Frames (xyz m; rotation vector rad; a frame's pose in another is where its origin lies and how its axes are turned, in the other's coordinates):
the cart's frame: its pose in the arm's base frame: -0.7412 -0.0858 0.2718 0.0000 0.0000 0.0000
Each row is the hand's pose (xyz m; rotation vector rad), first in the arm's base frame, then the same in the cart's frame.
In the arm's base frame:
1: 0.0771 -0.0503 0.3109 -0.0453 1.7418 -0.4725
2: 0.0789 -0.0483 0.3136 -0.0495 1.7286 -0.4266
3: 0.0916 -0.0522 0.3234 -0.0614 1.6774 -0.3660
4: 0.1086 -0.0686 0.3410 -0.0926 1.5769 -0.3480
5: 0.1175 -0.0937 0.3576 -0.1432 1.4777 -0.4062
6: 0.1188 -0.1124 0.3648 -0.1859 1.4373 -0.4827
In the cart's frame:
1: 0.8183 0.0355 0.0391 -0.0453 1.7418 -0.4725
2: 0.8201 0.0375 0.0418 -0.0495 1.7286 -0.4266
3: 0.8328 0.0336 0.0516 -0.0614 1.6774 -0.3660
4: 0.8498 0.0172 0.0692 -0.0926 1.5769 -0.3480
5: 0.8587 -0.0079 0.0858 -0.1432 1.4777 -0.4062
6: 0.8600 -0.0266 0.0930 -0.1859 1.4373 -0.4827

